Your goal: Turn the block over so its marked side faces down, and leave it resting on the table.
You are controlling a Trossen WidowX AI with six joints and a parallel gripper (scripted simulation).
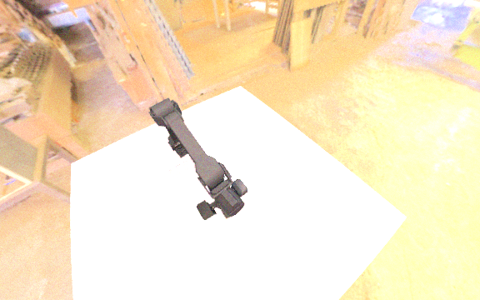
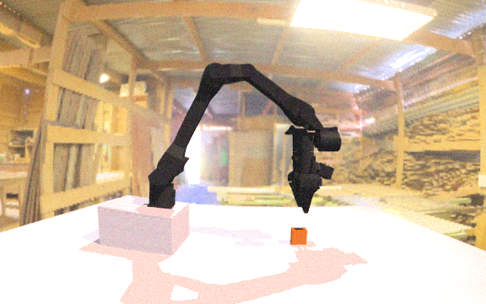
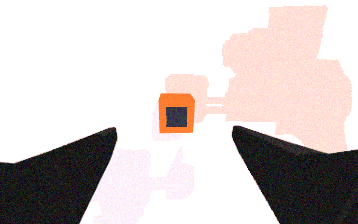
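Now: gripper tip 60 mm above the orange block and 10 mm past it.
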